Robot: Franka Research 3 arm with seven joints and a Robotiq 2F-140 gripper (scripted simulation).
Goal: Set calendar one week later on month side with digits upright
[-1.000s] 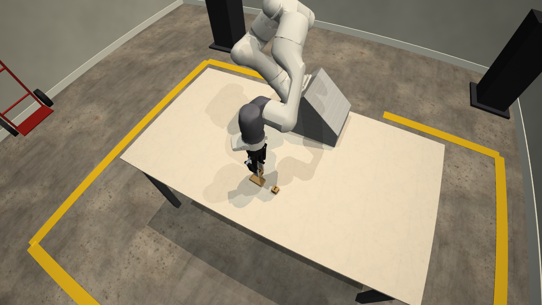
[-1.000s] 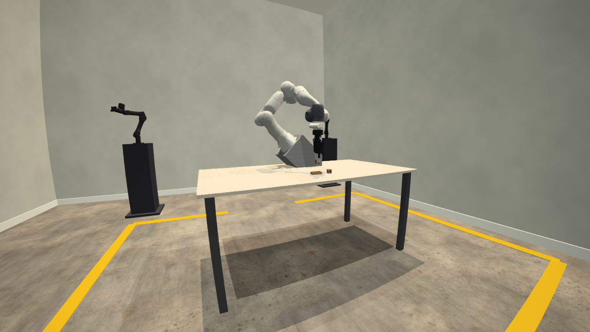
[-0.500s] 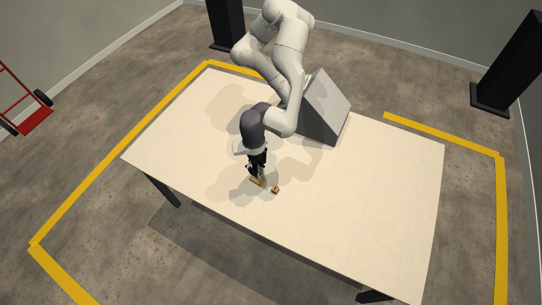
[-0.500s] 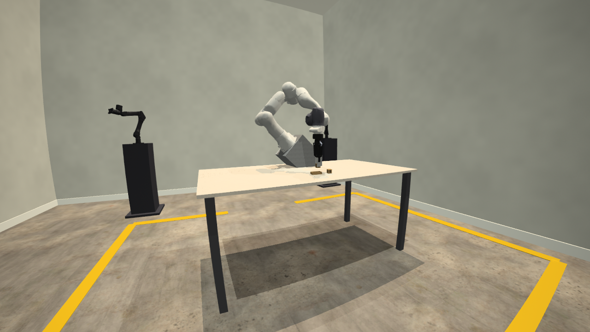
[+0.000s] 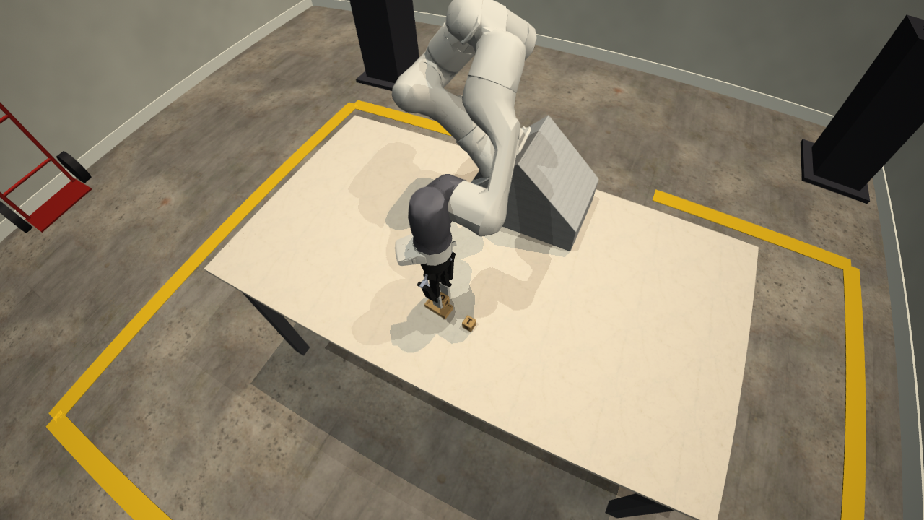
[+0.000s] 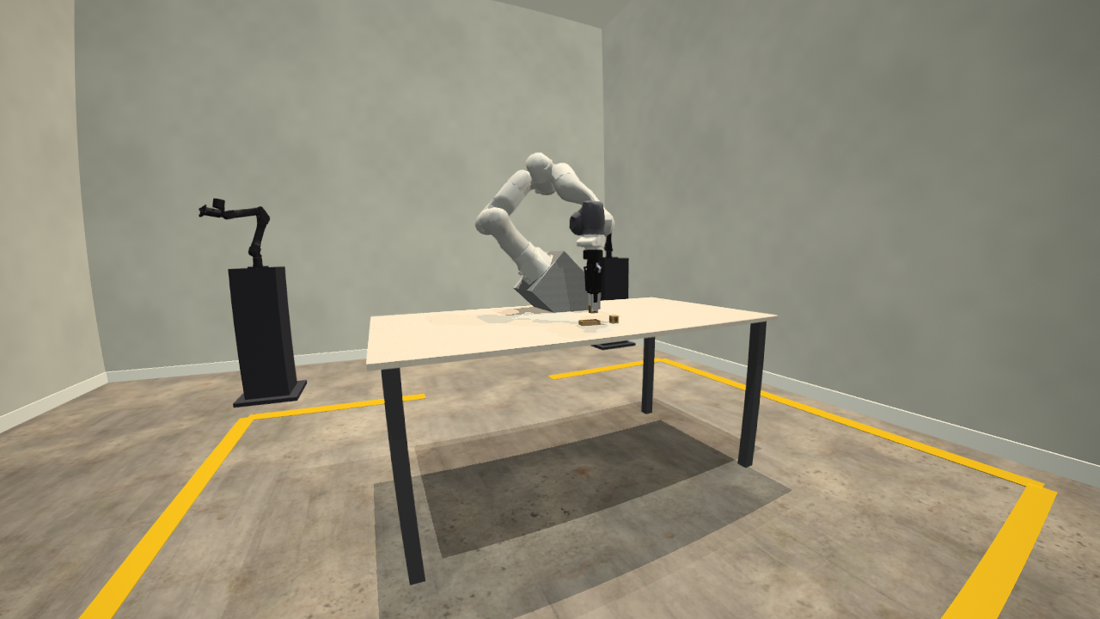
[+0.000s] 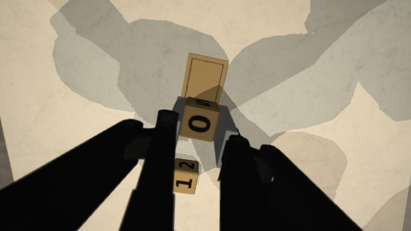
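Right now the wooden digit cube is 3 cm below my hand. Also, from my hand: wooden tray (8 cm below, 1 cm to the right).
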